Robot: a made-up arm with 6 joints.
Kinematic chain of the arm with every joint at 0, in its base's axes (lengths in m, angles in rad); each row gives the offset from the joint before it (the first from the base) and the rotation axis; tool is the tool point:
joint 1: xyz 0 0 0.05 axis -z
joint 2: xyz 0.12 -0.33 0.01 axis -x
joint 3: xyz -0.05 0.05 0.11 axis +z
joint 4: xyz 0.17 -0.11 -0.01 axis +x
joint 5: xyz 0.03 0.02 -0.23 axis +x
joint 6: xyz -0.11 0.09 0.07 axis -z
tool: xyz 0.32 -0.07 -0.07
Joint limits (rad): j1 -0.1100..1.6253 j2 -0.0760..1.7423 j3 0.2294..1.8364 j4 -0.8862..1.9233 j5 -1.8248..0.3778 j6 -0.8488..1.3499
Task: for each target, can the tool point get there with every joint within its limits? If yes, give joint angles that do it. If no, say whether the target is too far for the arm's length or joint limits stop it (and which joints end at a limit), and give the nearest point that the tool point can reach.
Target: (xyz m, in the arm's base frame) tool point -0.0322 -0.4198 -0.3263
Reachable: yes | joints 0.6736 1.4826 1.1509 0.7395 -0.7953 0.3172
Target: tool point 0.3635 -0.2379 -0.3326
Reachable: yes | joints 0.2694 0.1602 0.8014 -0.0316 -1.5622 -0.6423
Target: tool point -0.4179 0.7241 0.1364
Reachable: no: joint limits stop it (at a limit: joint 3, joint 6) | nearest point -0.2079 0.3602 0.1520 | short by 0.420 m
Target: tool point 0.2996 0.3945 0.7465
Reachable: no: joint limits stop it (at a limit: joint 1, joint 4, joint 6) | nearest point 0.2236 0.1404 0.5033 | short by 0.360 m
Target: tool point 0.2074 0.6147 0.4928
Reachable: no: joint limits stop it (at a limit: joint 1, joint 3, joint 4, joint 6) | nearest point 0.0415 0.3466 0.3630 | short by 0.341 m
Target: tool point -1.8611 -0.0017 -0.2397
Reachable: no: too far | nearest point -0.8152 -0.0564 -0.2883 | short by 1.048 m
